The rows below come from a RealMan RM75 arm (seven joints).
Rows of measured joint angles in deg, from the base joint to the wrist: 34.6 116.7 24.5 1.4 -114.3 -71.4 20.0; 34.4 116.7 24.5 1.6 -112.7 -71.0 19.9; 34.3 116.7 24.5 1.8 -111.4 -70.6 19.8; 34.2 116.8 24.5 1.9 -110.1 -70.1 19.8; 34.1 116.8 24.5 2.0 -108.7 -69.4 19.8; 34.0 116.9 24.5 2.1 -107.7 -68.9 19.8; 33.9 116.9 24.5 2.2 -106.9 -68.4 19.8; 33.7 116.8 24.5 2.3 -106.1 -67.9 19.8; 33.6 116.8 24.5 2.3 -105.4 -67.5 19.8; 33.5 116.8 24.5 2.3 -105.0 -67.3 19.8
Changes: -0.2 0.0 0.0 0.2 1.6 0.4 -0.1; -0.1 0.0 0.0 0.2 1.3 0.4 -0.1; -0.1 0.1 0.0 0.1 1.3 0.5 0.0; -0.1 0.0 0.0 0.1 1.4 0.7 0.0; -0.1 0.1 0.0 0.1 1.0 0.5 0.0; -0.1 0.0 0.0 0.1 0.8 0.5 0.0; -0.2 -0.1 0.0 0.1 0.8 0.5 0.0; -0.1 0.0 0.0 0.0 0.7 0.4 0.0; -0.1 0.0 0.0 0.0 0.4 0.2 0.0
